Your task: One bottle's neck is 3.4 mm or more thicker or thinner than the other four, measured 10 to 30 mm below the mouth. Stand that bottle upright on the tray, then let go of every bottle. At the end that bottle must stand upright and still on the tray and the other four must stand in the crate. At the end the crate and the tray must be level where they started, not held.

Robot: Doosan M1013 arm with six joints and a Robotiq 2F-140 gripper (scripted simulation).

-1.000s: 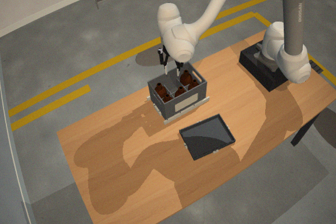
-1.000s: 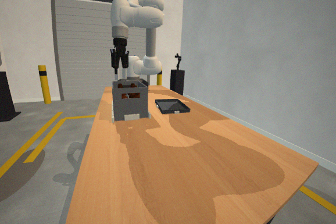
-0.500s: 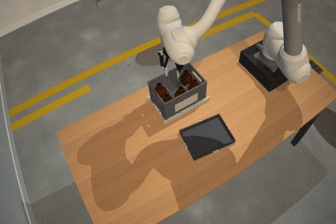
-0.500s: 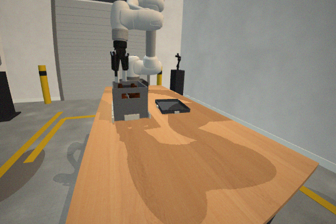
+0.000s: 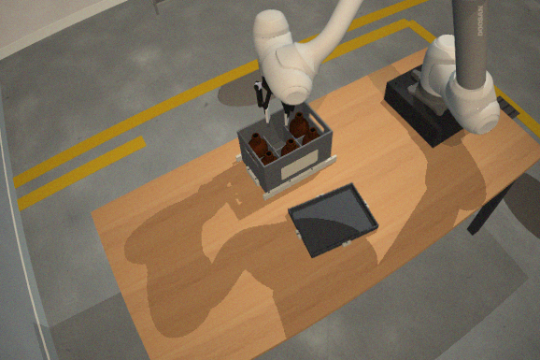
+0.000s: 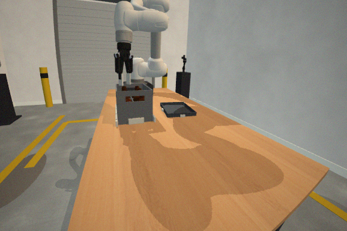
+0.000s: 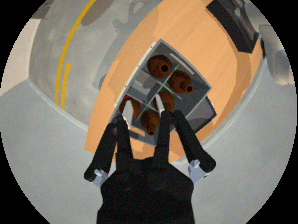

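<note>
The grey crate is 4 cm to the left of my hand and 13 cm below it. From my hand the other things lie so: dark tray (3 cm ahead, 34 cm to the left, 20 cm below); then glass bottle (1 cm ahead, 8 cm to the left, 13 cm below).
</note>
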